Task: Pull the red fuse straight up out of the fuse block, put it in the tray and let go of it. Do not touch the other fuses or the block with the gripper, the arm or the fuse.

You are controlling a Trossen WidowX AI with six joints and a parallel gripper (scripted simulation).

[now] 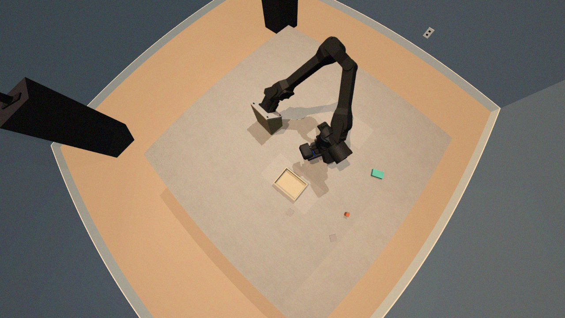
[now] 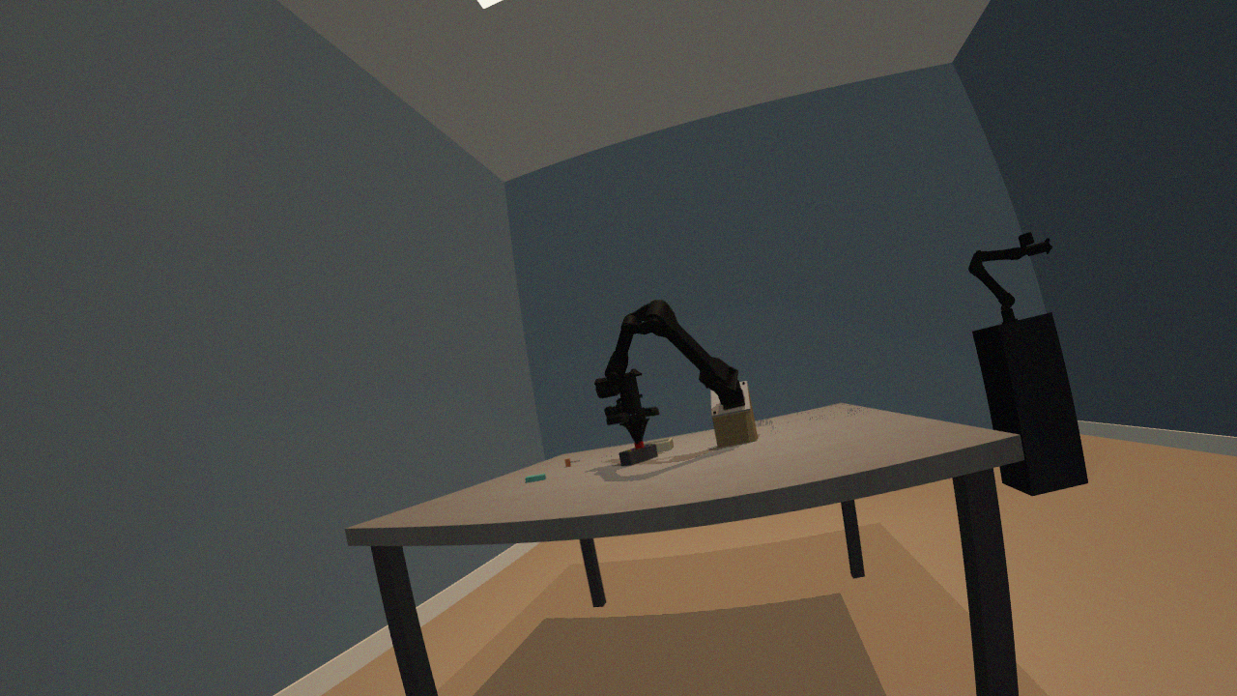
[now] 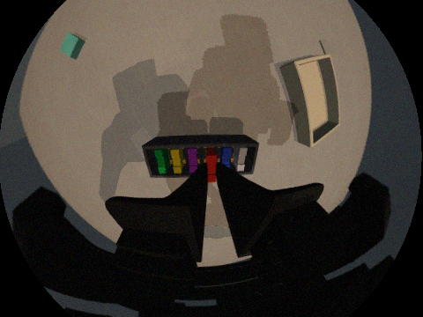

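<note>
The tan tray lies 10 mm ahead of my gripper tip, 200 mm to the right of it and 50 mm below it. From my gripper tip the other things lie so: red fuse: 10 mm below; then teal block: 290 mm ahead, 140 mm to the left, 50 mm below; then small orange cube: 300 mm ahead, 120 mm to the right, 40 mm below.
</note>
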